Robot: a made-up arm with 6 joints.
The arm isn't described. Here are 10 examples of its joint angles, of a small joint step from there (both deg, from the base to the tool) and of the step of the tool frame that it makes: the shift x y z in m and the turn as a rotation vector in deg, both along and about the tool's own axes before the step.
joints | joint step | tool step
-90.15 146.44 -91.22 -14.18 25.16 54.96 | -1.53 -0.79 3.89 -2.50 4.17 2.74 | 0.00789 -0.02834 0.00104 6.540 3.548 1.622
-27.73 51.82 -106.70 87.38 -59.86 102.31 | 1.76 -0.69 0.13 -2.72 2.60 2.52 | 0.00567 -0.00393 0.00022 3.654 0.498 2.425
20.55 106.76 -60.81 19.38 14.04 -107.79 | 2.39 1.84 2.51 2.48 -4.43 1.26 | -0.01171 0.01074 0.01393 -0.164 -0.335 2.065
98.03 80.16 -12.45 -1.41 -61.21 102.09 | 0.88 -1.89 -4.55 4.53 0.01 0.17 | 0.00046 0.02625 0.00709 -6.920 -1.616 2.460
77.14 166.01 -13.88 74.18 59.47 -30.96 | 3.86 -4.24 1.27 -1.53 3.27 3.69 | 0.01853 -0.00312 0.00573 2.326 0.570 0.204
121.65 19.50 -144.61 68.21 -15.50 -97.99 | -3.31 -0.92 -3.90 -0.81 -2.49 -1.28 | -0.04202 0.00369 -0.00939 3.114 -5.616 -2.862
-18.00 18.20 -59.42 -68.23 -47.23 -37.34 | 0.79 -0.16 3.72 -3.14 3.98 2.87 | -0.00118 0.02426 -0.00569 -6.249 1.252 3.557
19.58 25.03 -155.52 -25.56 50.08 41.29 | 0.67 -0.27 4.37 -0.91 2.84 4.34 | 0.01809 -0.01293 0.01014 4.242 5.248 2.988
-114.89 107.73 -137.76 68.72 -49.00 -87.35 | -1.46 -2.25 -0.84 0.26 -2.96 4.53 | -0.02272 -0.02455 0.00529 4.977 -2.472 6.035
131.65 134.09 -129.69 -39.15 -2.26 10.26 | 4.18 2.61 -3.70 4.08 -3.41 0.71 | -0.02197 0.03957 0.00656 -3.595 -6.244 5.047
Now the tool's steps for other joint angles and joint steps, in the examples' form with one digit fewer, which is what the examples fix.
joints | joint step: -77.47 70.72 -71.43 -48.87 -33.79 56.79 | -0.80 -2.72 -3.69 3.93 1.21 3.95
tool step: -0.0388 0.0051 -0.0090 1.13 -6.86 4.27
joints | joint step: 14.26 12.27 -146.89 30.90 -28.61 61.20 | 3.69 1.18 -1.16 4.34 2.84 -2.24
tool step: -0.0364 -0.0150 0.0053 3.73 -3.83 2.67
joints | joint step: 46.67 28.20 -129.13 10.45 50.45 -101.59 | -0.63 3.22 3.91 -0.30 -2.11 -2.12
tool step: 0.0014 0.0273 0.0371 -5.12 0.32 -1.85
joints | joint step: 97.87 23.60 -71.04 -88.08 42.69 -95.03 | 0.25 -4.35 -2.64 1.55 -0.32 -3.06
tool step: 0.0275 0.0199 -0.0202 0.33 4.02 2.95
